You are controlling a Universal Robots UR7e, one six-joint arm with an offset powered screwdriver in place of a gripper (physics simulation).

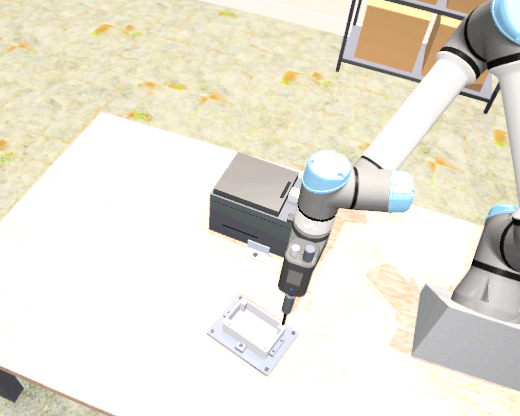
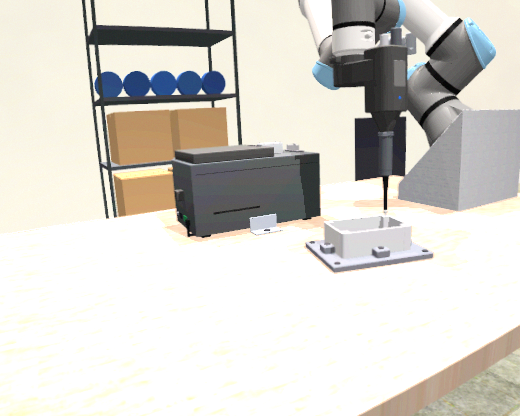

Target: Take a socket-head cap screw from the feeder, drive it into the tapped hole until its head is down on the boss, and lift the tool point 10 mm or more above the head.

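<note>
My gripper, a powered screwdriver (image 1: 283,325) (image 2: 385,211), points straight down over the rear right corner of the open light-grey housing (image 1: 242,339) (image 2: 370,243). A tiny pale screw (image 2: 385,213) shows at the bit's tip, touching it as far as I can see, so the tool is shut on it. The screw's lower end is at the corner boss (image 2: 385,221); the tapped hole is hidden, and I cannot tell how deep the screw sits. The dark box-shaped feeder (image 1: 245,225) (image 2: 240,190) stands behind the housing, to its left.
The housing sits on a grey base plate (image 1: 252,360) (image 2: 350,263) with small clamp blocks. A small angled bracket (image 1: 258,246) (image 2: 263,223) lies before the feeder. A grey wedge-shaped stand (image 1: 465,340) (image 2: 485,160) is at the right. A shelf rack (image 2: 165,99) stands behind.
</note>
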